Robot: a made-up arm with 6 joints.
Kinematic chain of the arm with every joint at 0, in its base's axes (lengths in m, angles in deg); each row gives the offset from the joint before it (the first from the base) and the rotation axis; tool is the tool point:
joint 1: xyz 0 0 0.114 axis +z
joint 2: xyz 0 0.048 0 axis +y
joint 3: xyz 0 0 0.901 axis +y
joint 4: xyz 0 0 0.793 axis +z
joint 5: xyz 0 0 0 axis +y
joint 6: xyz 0 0 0.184 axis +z
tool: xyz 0 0 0
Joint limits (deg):
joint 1: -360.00..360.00
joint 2: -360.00..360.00
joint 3: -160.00..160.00
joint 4: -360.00..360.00
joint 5: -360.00..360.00
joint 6: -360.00..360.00
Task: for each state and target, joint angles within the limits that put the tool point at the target. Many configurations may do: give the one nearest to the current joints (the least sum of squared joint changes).
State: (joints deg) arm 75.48 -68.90 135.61 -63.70 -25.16 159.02
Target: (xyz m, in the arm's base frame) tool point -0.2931 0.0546 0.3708
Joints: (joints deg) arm 132.41 -38.82 159.87 -76.06 -47.46 159.02
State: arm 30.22 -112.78 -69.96 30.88 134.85 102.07
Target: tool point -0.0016 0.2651 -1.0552
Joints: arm 52.76 -154.32 -93.39 47.91 123.61 102.07
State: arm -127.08 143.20 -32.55 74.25 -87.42 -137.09
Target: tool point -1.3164 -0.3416 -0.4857
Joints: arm -160.14 140.03 -52.45 71.53 -94.51 -137.09
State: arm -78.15 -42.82 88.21 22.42 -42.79 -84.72
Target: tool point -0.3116 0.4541 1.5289
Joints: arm -56.65 -55.74 75.17 26.23 -46.15 -84.72
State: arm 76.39 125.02 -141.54 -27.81 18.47 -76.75
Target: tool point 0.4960 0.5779 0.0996
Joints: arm 48.80 161.13 -135.99 -30.25 25.91 -76.75
